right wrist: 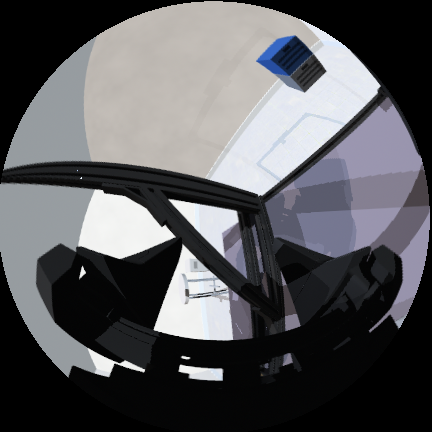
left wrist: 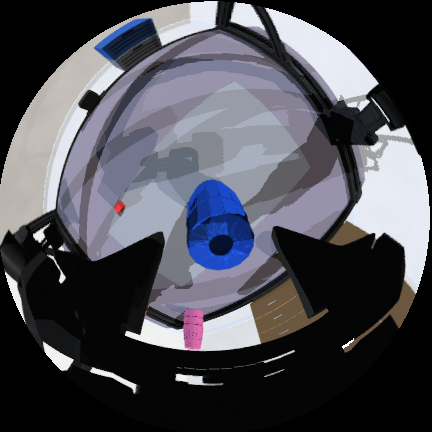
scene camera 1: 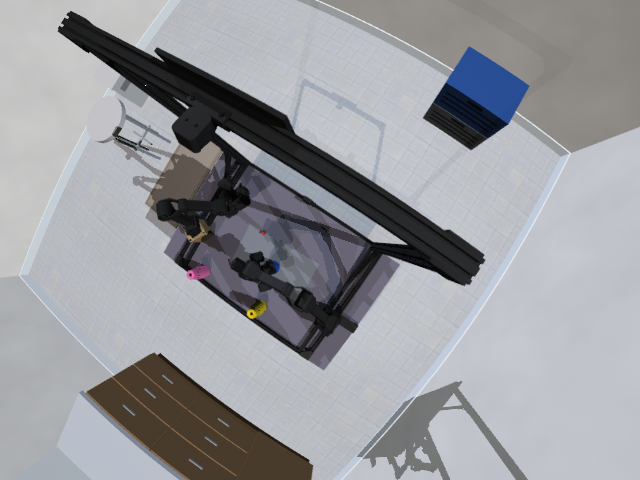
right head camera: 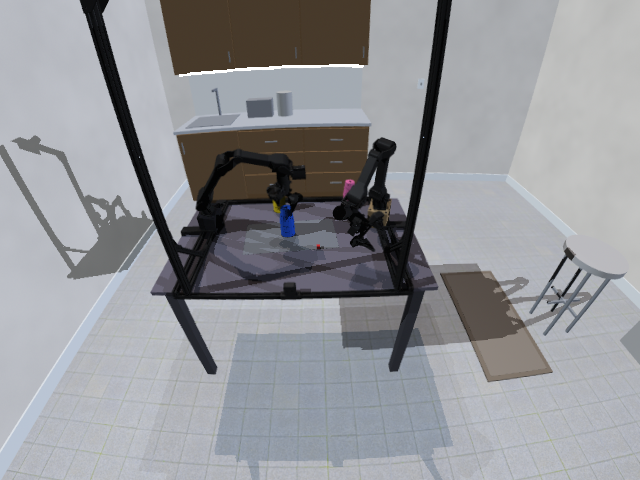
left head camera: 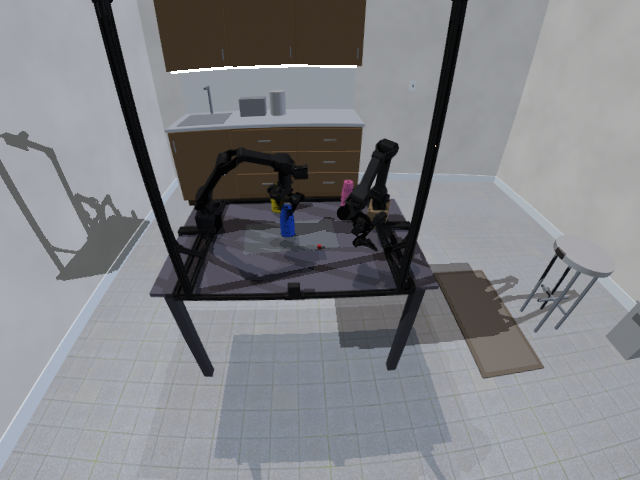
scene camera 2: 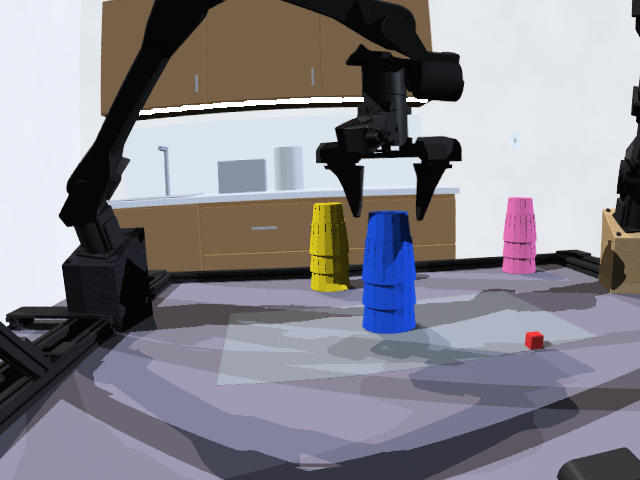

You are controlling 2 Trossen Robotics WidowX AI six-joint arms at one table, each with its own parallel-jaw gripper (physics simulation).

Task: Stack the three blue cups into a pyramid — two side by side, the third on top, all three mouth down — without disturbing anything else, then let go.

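Places are measured from the left arm's base along level axes (x ahead, y left, z up), in metres.
Where they show: left gripper, between the fingertips: [left wrist: 219,234] [right head camera: 285,209] [left head camera: 285,209] [scene camera 2: 387,218]; right gripper, between the fingertips: [right wrist: 228,242] [scene camera 1: 235,178] [right head camera: 380,244] [left head camera: 383,244]; left arm's base, origin of its link: [scene camera 1: 327,323] [right head camera: 208,210] [left head camera: 206,209] [scene camera 2: 103,245]; right arm's base, origin of its link: [scene camera 1: 193,230] [right head camera: 379,204] [left head camera: 379,205] [scene camera 2: 634,222].
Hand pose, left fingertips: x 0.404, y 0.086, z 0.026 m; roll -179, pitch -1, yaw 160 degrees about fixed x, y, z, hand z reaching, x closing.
Observation:
Things, the pixels of their centre, and the offset from my left fingertips. Level surfaces: height alone.
- pale translucent mat, height of its surface: dz -0.143 m
- yellow cup stack, middle of its body: [scene camera 2: 327,229] [scene camera 1: 255,311] dx -0.140, dy +0.198, dz -0.037 m
- pink stack, middle of its body: [scene camera 2: 519,219] [left wrist: 193,337] [right head camera: 349,188] [left head camera: 348,188] [scene camera 1: 194,274] dx +0.223, dy +0.377, dz -0.037 m
- small red cube, middle of its body: [scene camera 2: 534,340] [left wrist: 119,206] [left head camera: 319,246] dx +0.187, dy -0.064, dz -0.136 m
The blue cups [left head camera: 287,226] [right head camera: 287,226] [scene camera 1: 276,266] [scene camera 2: 388,268] [left wrist: 212,200] stand nested in one upright stack, mouth down, on a pale translucent mat [scene camera 2: 258,356] [left head camera: 258,240]. Their three tiers show in scene camera 2. My left gripper [scene camera 2: 388,217] [left wrist: 219,234] points down, open and empty, with its fingertips around the level of the stack's top, one towards each side. My right gripper [left head camera: 365,244] [right head camera: 362,243] [right wrist: 228,242] is open and empty, away from the cups at the right of the table in the head camera views.
A yellow cup stack [scene camera 2: 329,248] [scene camera 1: 256,308] stands behind the blue one. A pink stack [scene camera 2: 519,235] [scene camera 1: 198,272] [left wrist: 193,327] stands at the back right. A small red cube [scene camera 2: 534,340] [left head camera: 318,246] [left wrist: 119,206] lies near the mat's edge. Black rails frame the table.

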